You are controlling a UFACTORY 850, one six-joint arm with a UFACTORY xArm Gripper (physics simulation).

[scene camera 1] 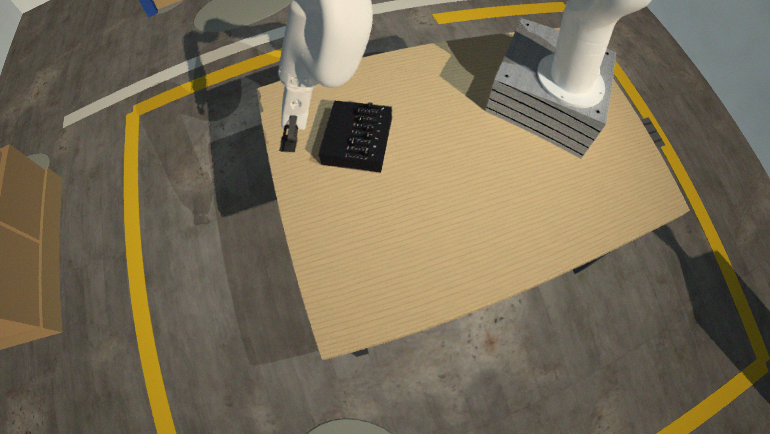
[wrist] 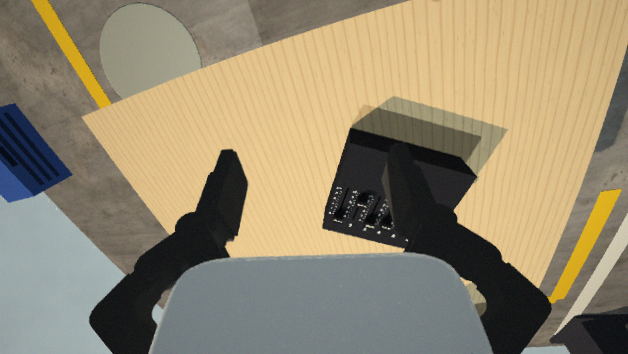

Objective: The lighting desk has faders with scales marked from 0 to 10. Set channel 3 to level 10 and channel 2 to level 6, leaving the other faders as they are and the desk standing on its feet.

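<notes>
The black lighting desk point(scene camera 1: 350, 134) point(wrist: 425, 172) sits upright on the wooden table, near its back left part in the scene view. A row of fader slots with dark knobs and white scale marks runs along one side of its top. The knobs stand at differing places, but the numbers are too small to read, and one finger hides part of the row in the wrist view. My gripper point(scene camera 1: 289, 141) point(wrist: 314, 163) is open and empty. It hangs above the table's edge, beside the desk and apart from it.
The wooden table point(scene camera 1: 458, 226) point(wrist: 280, 100) carries the arm's grey block base point(scene camera 1: 544, 115) at the back right in the scene view. A cardboard box point(scene camera 1: 26, 248) stands on the floor at the left. A blue box point(wrist: 30, 160) shows at the wrist view's left edge.
</notes>
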